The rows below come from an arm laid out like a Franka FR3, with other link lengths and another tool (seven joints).
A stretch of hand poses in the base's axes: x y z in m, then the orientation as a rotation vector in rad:
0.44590, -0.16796, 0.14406, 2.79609, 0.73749, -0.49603
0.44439, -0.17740, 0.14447, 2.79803, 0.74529, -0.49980
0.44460, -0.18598, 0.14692, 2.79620, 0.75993, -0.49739
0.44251, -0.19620, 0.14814, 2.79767, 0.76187, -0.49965
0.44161, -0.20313, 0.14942, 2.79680, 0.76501, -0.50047
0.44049, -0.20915, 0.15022, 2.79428, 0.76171, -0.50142
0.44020, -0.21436, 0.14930, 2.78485, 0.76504, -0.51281
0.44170, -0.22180, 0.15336, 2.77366, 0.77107, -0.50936
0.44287, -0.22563, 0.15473, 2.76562, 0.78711, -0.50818
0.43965, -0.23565, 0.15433, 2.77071, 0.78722, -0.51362
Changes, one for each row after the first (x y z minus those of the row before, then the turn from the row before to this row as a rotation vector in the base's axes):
-0.00151, -0.00944, 0.00041, 0.00434, 0.00379, 0.00371
0.00021, -0.00858, 0.00245, 0.00338, 0.00005, 0.00961
-0.00209, -0.01022, 0.00122, 0.00195, 0.00196, 0.00047
-0.00090, -0.00693, 0.00128, 0.00027, 0.00087, 0.00209
-0.00112, -0.00602, 0.00080, -0.00345, -0.00007, -0.00125
-0.00029, -0.00521, -0.00092, -0.00768, 0.00714, 0.00398
0.00150, -0.00744, 0.00406, -0.00798, -0.00280, 0.00766
0.00117, -0.00383, 0.00137, -0.00161, 0.00051, 0.01239
-0.00322, -0.01002, -0.00040, 0.00449, 0.00434, -0.00220

